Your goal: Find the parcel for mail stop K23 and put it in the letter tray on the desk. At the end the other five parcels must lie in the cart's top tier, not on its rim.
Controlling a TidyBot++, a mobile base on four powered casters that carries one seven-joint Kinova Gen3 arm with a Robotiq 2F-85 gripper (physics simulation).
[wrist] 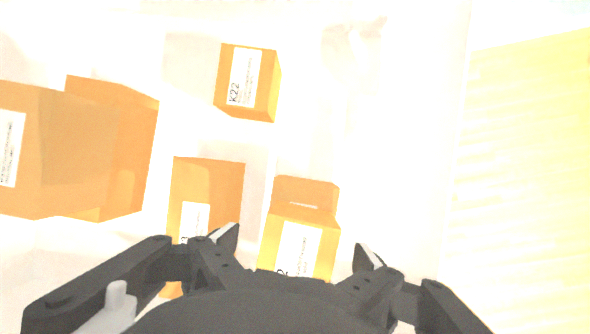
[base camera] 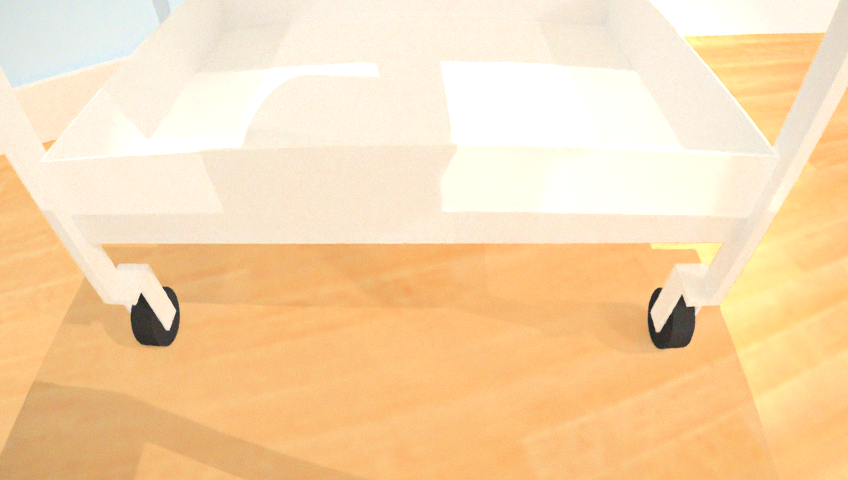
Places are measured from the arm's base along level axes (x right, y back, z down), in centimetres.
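Pixels of known places: gripper, between the fingertips: [wrist: 294, 245].
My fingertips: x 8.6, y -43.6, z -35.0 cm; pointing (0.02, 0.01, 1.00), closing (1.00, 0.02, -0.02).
Behind a point stands the place of what it marks.
My gripper [wrist: 294, 245] {x 8.6, y -43.6, z -35.0 cm} is open and above the cart's white top tier [wrist: 400, 150] {x 19.0, y -52.3, z -26.6 cm}. The K23 parcel [wrist: 225, 185] {x 1.8, y -46.8, z -31.8 cm} stands near the left finger, which partly covers its label; the end digit 3 shows. A yellow-orange parcel [wrist: 300, 217] {x 8.7, y -45.9, z -35.8 cm} is ahead of the gap between the fingers, its label ending in 2, against or over another parcel [wrist: 305, 189] {x 8.9, y -47.3, z -31.6 cm}. The small K22 parcel [wrist: 221, 75] {x 0.2, y -56.6, z -31.6 cm} lies farther up. At the left, a large parcel [wrist: 75, 145] {x -8.8, y -48.9, z -35.0 cm} with a cut-off label overlaps another parcel [wrist: 135, 150] {x -9.2, y -48.9, z -28.9 cm}. The letter tray and desk do not show.
The base view shows the cart's lower tier [base camera: 333, 184] {x -4.4, y -31.9, z 22.1 cm}, its right post [base camera: 812, 101] {x 20.5, y -31.8, z 15.7 cm} and two black casters [base camera: 153, 318] {x -21.1, y -31.9, z 35.5 cm} [base camera: 671, 320] {x 19.1, y -32.1, z 35.5 cm} on the wooden floor [base camera: 416, 368] {x -0.4, y -31.0, z 39.6 cm}. Bright floor [wrist: 525, 175] {x 100.5, y -55.6, z 39.7 cm} lies beyond the top tier's right side in the wrist view.
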